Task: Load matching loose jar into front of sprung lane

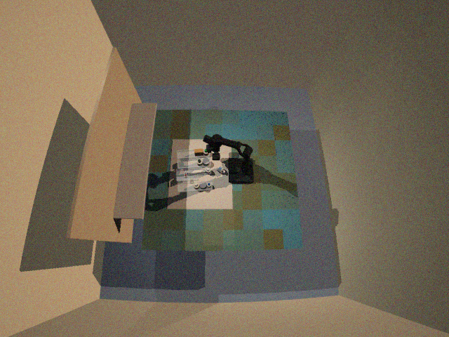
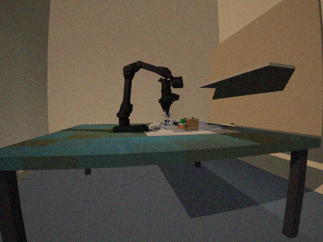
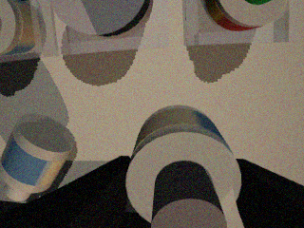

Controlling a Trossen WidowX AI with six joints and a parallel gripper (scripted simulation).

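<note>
My gripper tip is now 15 cm short of the white mat, 12 cm to the right of it and 10 cm above it. Also, from my gripper tip: pusher lane (24 cm ahead, 13 cm to the left, 8 cm below); shelf (59 cm ahead, 6 cm to the left, 26 cm above); brown box (14 cm ahead, 6 cm to the right, 7 cm below).
</note>
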